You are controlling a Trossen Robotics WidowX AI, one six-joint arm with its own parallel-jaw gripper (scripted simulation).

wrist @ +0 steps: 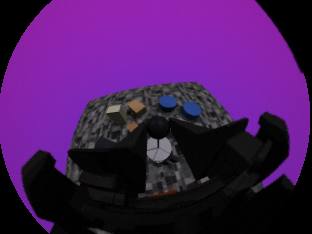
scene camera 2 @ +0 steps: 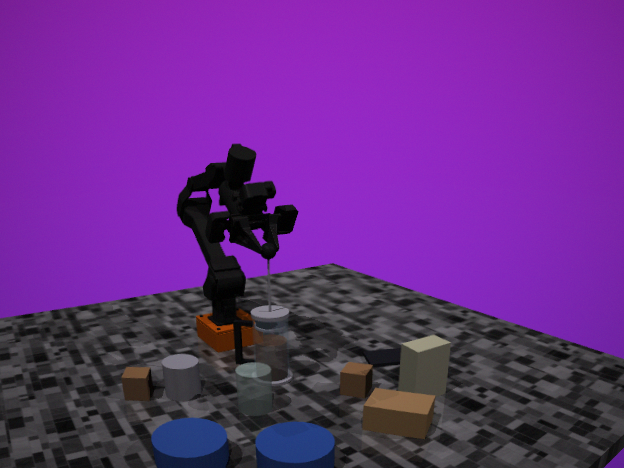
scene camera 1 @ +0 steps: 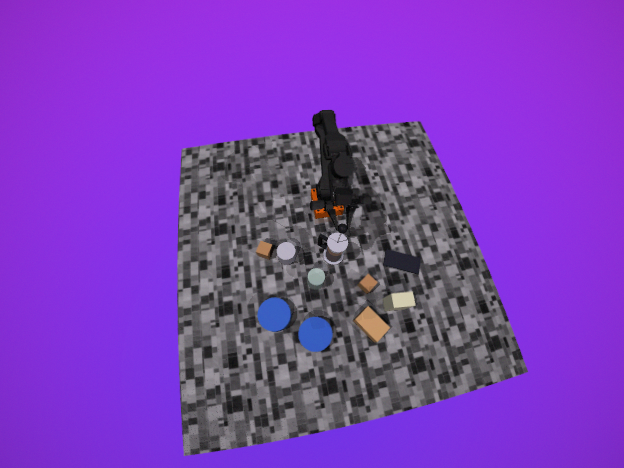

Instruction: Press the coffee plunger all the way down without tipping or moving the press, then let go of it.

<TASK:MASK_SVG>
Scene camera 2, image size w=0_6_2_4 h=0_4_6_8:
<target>my gripper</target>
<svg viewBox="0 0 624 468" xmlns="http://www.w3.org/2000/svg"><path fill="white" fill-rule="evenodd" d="M298 210L293 204L275 207L273 214L263 214L263 210L267 212L266 200L274 198L276 194L274 183L272 180L245 184L240 191L233 193L227 199L226 208L228 211L211 212L209 214L205 235L210 243L223 242L225 239L224 230L227 230L230 234L230 243L236 243L258 254L262 254L262 247L251 231L261 228L264 232L262 238L266 243L272 243L276 247L276 252L278 252L278 235L289 234L293 231Z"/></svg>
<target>coffee press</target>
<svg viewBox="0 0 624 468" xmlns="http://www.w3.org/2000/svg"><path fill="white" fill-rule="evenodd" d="M265 243L261 246L262 254L260 255L267 259L269 305L252 309L252 320L233 321L236 364L238 365L256 362L270 366L272 386L282 386L293 379L293 373L290 370L288 341L289 310L282 306L270 305L269 259L276 255L276 247L272 243ZM241 326L252 327L254 360L242 358Z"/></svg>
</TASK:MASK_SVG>
